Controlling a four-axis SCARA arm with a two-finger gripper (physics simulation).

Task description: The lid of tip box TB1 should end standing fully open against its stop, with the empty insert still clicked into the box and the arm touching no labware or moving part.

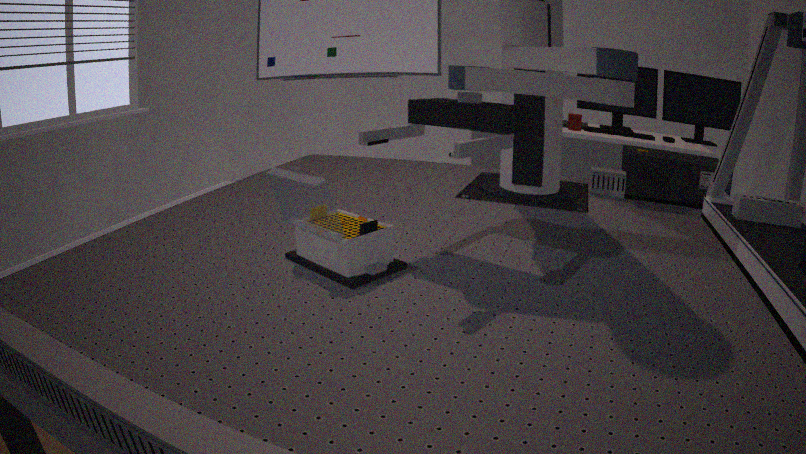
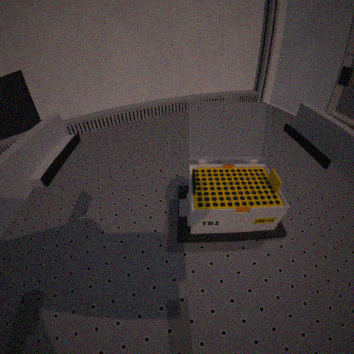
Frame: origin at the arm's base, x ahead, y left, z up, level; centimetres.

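Seen in the pictures: gripper, fingertip midpoint: [image 1: 405, 143]; arm's base, origin of the base link: [image 1: 529, 195].
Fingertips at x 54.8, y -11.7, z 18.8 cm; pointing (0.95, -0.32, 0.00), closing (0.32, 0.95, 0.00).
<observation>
Offsets run from my fingertips to a thing's top centre. "spot": to the spot under its first point. Level surfaces: height alone.
Tip box TB1 @[dx +2.6, dy -8.5, dz -10.9 cm] [image 1: 322, 250] [image 2: 235, 221] is a white box on a black base plate @[spot: dx +7.8, dy -9.5, dz -16.9 cm] [image 1: 320, 270] [image 2: 235, 238]. Its yellow insert @[dx +2.6, dy -8.5, dz -10.1 cm] [image 1: 340, 224] [image 2: 235, 188] lies level inside the rim, its holes empty, with orange clips [image 2: 229, 166] [image 2: 243, 210] at two long edges. The clear lid @[spot: dx +10.5, dy -10.8, dz -5.5 cm] [image 1: 298, 194] [image 2: 227, 132] stands up from the back hinge edge, leaning back away from the box; whether it touches its stop cannot be seen. My gripper [image 1: 408, 143] [image 2: 184, 115] is open and empty, its fingers wide apart, above and apart from the box and lid.
A yellow tab @[dx +0.4, dy -13.6, dz -10.1 cm] [image 1: 318, 212] [image 2: 275, 180] stands up at one end of the box. The SCARA column [image 1: 530, 140] stands on a dark plate [image 1: 574, 197] behind. A tall framed unit [image 1: 742, 112] stands at the right. The arm's shadow falls on the perforated table @[dz -17.5 cm] [image 1: 394, 360] [image 2: 270, 300].
</observation>
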